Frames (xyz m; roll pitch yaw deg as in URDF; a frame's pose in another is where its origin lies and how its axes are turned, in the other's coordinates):
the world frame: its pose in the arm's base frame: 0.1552 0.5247 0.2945 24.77 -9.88 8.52
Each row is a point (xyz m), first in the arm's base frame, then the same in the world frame.
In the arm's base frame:
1: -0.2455 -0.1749 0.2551
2: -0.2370 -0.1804 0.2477
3: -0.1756 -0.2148 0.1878
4: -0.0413 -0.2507 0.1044
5: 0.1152 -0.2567 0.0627
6: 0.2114 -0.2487 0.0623
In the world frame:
1: -0.4993 -0.5546 0.3077
2: -0.4931 -0.5643 0.3027
3: -0.4485 -0.6322 0.2585
4: -0.3372 -0.7261 0.1872
5: -0.1928 -0.7808 0.1381
6: -0.0980 -0.7937 0.1254

